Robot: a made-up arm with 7 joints. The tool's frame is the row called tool. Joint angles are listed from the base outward.
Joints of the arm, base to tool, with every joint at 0 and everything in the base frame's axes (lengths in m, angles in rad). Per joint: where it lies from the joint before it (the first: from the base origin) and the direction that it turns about. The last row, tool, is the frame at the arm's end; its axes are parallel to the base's.
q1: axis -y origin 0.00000 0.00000 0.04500
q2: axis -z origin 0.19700 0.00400 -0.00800
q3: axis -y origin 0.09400 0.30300 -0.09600
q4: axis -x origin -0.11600 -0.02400 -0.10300
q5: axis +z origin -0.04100 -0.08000 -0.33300
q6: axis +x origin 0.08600 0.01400 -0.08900
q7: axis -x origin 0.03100 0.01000 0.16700
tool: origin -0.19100 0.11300 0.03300
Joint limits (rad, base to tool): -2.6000..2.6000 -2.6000..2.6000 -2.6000..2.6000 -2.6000..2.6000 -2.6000..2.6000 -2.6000..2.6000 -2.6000..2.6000
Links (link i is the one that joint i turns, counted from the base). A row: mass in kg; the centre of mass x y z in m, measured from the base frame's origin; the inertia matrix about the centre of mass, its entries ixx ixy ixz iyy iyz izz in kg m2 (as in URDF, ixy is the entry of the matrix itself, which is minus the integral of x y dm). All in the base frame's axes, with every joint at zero. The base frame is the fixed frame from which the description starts. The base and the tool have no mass.
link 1: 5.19; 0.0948 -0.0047 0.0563; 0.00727 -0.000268 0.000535 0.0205 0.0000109 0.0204
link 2: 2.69; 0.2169 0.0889 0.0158; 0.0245 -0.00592 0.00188 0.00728 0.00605 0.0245
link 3: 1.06; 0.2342 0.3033 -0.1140; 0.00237 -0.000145 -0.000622 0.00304 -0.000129 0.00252
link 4: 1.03; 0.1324 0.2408 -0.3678; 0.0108 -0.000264 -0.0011 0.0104 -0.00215 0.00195
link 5: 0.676; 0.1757 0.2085 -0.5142; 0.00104 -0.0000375 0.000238 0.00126 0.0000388 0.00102
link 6: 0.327; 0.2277 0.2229 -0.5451; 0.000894 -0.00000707 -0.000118 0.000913 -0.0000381 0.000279
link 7: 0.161; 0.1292 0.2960 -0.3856; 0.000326 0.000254 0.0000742 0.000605 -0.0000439 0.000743
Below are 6 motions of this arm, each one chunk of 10 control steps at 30 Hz.
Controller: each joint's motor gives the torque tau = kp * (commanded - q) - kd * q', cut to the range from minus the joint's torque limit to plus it. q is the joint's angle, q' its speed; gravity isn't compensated. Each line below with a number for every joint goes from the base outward.
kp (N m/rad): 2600 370 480 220 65 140 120
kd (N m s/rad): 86 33 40 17 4.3 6 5.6
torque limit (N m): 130 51 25 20 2.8 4.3 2.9
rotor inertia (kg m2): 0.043 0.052 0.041 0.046 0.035 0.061 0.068
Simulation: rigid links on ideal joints. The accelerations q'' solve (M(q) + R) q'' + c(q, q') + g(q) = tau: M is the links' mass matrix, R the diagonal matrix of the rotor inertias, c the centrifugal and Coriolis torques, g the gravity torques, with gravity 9.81 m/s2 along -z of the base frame. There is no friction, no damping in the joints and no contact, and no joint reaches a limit. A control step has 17 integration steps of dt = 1/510 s. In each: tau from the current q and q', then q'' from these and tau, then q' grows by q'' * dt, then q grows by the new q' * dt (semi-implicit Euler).
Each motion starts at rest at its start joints. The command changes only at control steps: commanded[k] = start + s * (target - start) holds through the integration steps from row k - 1 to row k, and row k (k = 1, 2, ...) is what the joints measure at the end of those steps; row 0 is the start. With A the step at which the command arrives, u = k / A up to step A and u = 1 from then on. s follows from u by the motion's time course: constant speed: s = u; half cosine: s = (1 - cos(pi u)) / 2; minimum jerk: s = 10 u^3 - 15 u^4 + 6 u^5; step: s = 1 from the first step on.
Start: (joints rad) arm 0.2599 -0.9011 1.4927 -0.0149 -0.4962 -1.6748 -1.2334
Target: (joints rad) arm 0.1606 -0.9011 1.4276 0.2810 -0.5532 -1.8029 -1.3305
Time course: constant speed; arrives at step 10
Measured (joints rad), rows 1 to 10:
1: 0.2503 -0.9024 1.4880 -0.0069 -0.4967 -1.6809 -1.2377
2: 0.2392 -0.9061 1.4788 0.0079 -0.4978 -1.6914 -1.2454
3: 0.2285 -0.9096 1.4699 0.0275 -0.5002 -1.7034 -1.2544
4: 0.2184 -0.9118 1.4619 0.0508 -0.5041 -1.7160 -1.2639
5: 0.2085 -0.9126 1.4546 0.0770 -0.5092 -1.7288 -1.2735
6: 0.1986 -0.9123 1.4477 0.1051 -0.5151 -1.7418 -1.2832
7: 0.1888 -0.9115 1.4411 0.1342 -0.5213 -1.7548 -1.2928
8: 0.1789 -0.9105 1.4346 0.1638 -0.5275 -1.7677 -1.3025
9: 0.1690 -0.9095 1.4282 0.1936 -0.5337 -1.7807 -1.3122
10: 0.1590 -0.9087 1.4218 0.2235 -0.5398 -1.7936 -1.3218

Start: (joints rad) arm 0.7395 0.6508 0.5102 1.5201 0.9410 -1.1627 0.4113
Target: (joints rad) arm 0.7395 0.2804 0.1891 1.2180 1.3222 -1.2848 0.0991
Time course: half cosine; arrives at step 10
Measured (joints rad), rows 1 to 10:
1: 0.7349 0.6468 0.5071 1.5151 0.9465 -1.1646 0.4077
2: 0.7326 0.6357 0.4974 1.5033 0.9616 -1.1704 0.3951
3: 0.7321 0.6155 0.4792 1.4841 0.9868 -1.1804 0.3713
4: 0.7321 0.5852 0.4522 1.4567 1.0230 -1.1943 0.3371
5: 0.7320 0.5462 0.4177 1.4218 1.0685 -1.2111 0.2950
6: 0.7320 0.5009 0.3782 1.3820 1.1199 -1.2293 0.2488
7: 0.7319 0.4531 0.3370 1.3404 1.1725 -1.2470 0.2029
8: 0.7318 0.4069 0.2976 1.3010 1.2217 -1.2626 0.1622
9: 0.7316 0.3665 0.2636 1.2674 1.2628 -1.2746 0.1308
10: 0.7315 0.3356 0.2381 1.2428 1.2918 -1.2818 0.1116

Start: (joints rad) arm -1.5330 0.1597 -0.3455 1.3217 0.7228 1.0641 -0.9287
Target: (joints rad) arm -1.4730 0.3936 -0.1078 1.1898 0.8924 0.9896 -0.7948
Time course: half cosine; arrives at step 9
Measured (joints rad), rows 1 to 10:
1: -1.5308 0.1656 -0.3418 1.3230 0.7233 1.0635 -0.9271
2: -1.5264 0.1762 -0.3327 1.3216 0.7280 1.0601 -0.9208
3: -1.5196 0.1931 -0.3161 1.3149 0.7396 1.0530 -0.9084
4: -1.5109 0.2167 -0.2920 1.3024 0.7579 1.0428 -0.8908
5: -1.5011 0.2460 -0.2620 1.2851 0.7813 1.0309 -0.8699
6: -1.4912 0.2783 -0.2287 1.2649 0.8072 1.0186 -0.8480
7: -1.4826 0.3107 -0.1956 1.2440 0.8326 1.0073 -0.8278
8: -1.4762 0.3396 -0.1662 1.2249 0.8543 0.9986 -0.8118
9: -1.4727 0.3620 -0.1438 1.2099 0.8699 0.9933 -0.8018
10: -1.4715 0.3772 -0.1288 1.2000 0.8792 0.9911 -0.7974

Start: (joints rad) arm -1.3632 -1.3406 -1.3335 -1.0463 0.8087 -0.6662 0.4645
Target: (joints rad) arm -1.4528 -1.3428 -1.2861 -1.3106 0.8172 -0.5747 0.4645
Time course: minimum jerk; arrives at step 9
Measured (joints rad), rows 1 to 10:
1: -1.3636 -1.3399 -1.3328 -1.0438 0.8078 -0.6643 0.4643
2: -1.3673 -1.3409 -1.3307 -1.0463 0.8064 -0.6600 0.4642
3: -1.3763 -1.3432 -1.3269 -1.0588 0.8058 -0.6515 0.4643
4: -1.3904 -1.3459 -1.3214 -1.0837 0.8063 -0.6382 0.4643
5: -1.4075 -1.3477 -1.3148 -1.1197 0.8078 -0.6215 0.4643
6: -1.4245 -1.3479 -1.3080 -1.1624 0.8100 -0.6043 0.4642
7: -1.4384 -1.3460 -1.3020 -1.2050 0.8124 -0.5897 0.4640
8: -1.4471 -1.3426 -1.2975 -1.2412 0.8145 -0.5798 0.4638
9: -1.4508 -1.3386 -1.2945 -1.2672 0.8157 -0.5749 0.4636
10: -1.4520 -1.3355 -1.2923 -1.2840 0.8159 -0.5731 0.4636

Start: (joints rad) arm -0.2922 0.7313 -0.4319 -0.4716 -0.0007 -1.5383 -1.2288
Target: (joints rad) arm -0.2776 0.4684 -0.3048 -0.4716 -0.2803 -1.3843 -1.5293
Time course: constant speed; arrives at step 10
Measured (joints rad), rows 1 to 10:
1: -0.2951 0.7269 -0.4235 -0.4738 -0.0107 -1.5320 -1.2414
2: -0.2960 0.7162 -0.4117 -0.4730 -0.0313 -1.5206 -1.2647
3: -0.2952 0.7005 -0.3996 -0.4719 -0.0559 -1.5064 -1.2926
4: -0.2940 0.6810 -0.3875 -0.4711 -0.0818 -1.4913 -1.3220
5: -0.2926 0.6591 -0.3755 -0.4705 -0.1084 -1.4760 -1.3519
6: -0.2911 0.6355 -0.3634 -0.4699 -0.1355 -1.4606 -1.3819
7: -0.2897 0.6109 -0.3513 -0.4694 -0.1628 -1.4452 -1.4119
8: -0.2882 0.5856 -0.3390 -0.4689 -0.1904 -1.4298 -1.4420
9: -0.2867 0.5599 -0.3267 -0.4685 -0.2181 -1.4144 -1.4720
10: -0.2852 0.5340 -0.3143 -0.4682 -0.2458 -1.3990 -1.5021

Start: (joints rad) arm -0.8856 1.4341 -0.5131 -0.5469 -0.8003 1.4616 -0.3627
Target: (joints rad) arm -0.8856 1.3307 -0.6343 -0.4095 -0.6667 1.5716 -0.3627
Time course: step
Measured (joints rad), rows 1 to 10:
1: -0.8868 1.4232 -0.5353 -0.5241 -0.7523 1.5004 -0.3618
2: -0.8882 1.3987 -0.5646 -0.4916 -0.7108 1.5469 -0.3624
3: -0.8896 1.3766 -0.5860 -0.4655 -0.6905 1.5655 -0.3631
4: -0.8903 1.3617 -0.6000 -0.4479 -0.6797 1.5711 -0.3632
5: -0.8903 1.3530 -0.6087 -0.4377 -0.6730 1.5726 -0.3631
6: -0.8900 1.3486 -0.6139 -0.4327 -0.6685 1.5729 -0.3629
7: -0.8898 1.3467 -0.6169 -0.4307 -0.6654 1.5731 -0.3628
8: -0.8896 1.3460 -0.6187 -0.4301 -0.6634 1.5732 -0.3627
9: -0.8895 1.3460 -0.6197 -0.4301 -0.6620 1.5732 -0.3627
10: -0.8895 1.3461 -0.6203 -0.4302 -0.6612 1.5733 -0.3627

